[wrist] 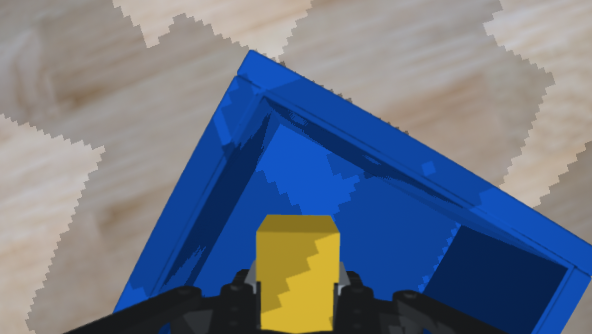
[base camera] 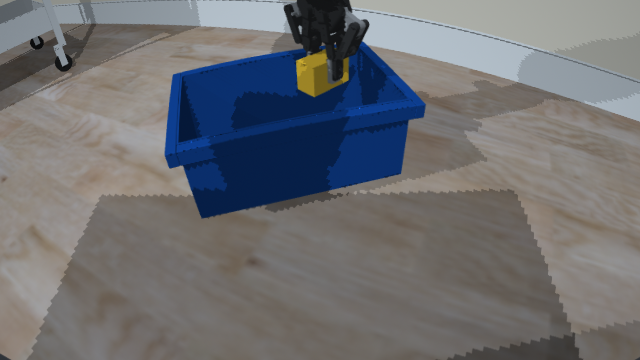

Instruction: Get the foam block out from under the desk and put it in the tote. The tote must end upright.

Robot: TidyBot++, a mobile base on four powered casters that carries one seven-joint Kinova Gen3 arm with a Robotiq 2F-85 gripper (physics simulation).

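Places are measured from the arm's base along level axes (x left, y ahead, z down), in metres.
Pixels of known places: gripper, between the fingertips: [wrist: 297, 279] [base camera: 324, 77].
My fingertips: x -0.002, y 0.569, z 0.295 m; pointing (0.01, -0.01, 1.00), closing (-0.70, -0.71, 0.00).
Observation:
For each thing: its top centre in the pictures, then the offset to it from my fingertips. Level surfaces: height alone.
- yellow foam block, centre of its top: [wrist: 296, 312] [base camera: 322, 56] dx +0.001, dy -0.001, dz -0.034 m
- blue tote, centre of its top: [base camera: 282, 82] dx +0.053, dy -0.044, dz -0.018 m
- wooden floor, height of its surface: dz +0.101 m
The yellow foam block [base camera: 306, 76] [wrist: 300, 255] is held between the fingers of my gripper [base camera: 322, 70] [wrist: 297, 279], which is shut on it. The blue tote [base camera: 290, 165] [wrist: 350, 120] stands upright on the floor. In the base camera view the block is at the far right part of the tote's opening, with its lower end seeming to be around rim level. In the wrist view it hangs over the tote's inside, apart from the tote floor. The far finger is mostly hidden behind the block. A desk is not clearly identifiable.
A white frame [base camera: 55, 25] on black casters stands at the upper left of the base camera view. A pale baseboard [base camera: 450, 45] and wall run behind the tote and along the right. Shadows lie across the wooden floor [base camera: 320, 280].

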